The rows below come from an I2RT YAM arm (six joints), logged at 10 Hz.
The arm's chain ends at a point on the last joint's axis. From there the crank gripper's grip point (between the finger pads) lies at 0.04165 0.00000 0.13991 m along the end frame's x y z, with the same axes.
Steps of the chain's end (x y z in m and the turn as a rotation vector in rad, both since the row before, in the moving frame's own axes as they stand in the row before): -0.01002, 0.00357, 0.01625, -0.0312, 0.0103, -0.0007; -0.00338, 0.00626, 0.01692, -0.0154, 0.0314, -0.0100; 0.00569, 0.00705, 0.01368, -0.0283, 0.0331, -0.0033; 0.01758, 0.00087, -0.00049, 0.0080, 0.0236, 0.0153; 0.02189, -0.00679, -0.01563, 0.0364, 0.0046, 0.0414; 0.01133, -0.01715, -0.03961, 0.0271, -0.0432, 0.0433; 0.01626, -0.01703, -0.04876, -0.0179, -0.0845, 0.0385; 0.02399, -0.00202, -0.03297, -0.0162, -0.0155, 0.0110; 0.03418, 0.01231, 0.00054, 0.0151, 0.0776, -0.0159
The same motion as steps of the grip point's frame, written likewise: -0.00858, 0.00790, 0.01575, -0.0312, 0.0103, -0.0007; 0.00100, 0.00797, 0.01553, -0.0154, 0.0314, -0.0100; 0.01030, 0.01084, 0.01217, -0.0283, 0.0331, -0.0033; 0.02087, 0.00042, -0.00151, 0.0080, 0.0236, 0.0153; 0.02260, -0.01014, -0.01588, 0.0364, 0.0046, 0.0414; 0.00529, -0.01929, -0.03797, 0.0271, -0.0432, 0.0433; 0.00423, -0.01312, -0.04578, -0.0179, -0.0845, 0.0385; 0.02180, 0.00070, -0.03236, -0.0162, -0.0155, 0.0110; 0.04488, 0.00948, -0.00313, 0.0151, 0.0776, -0.0159
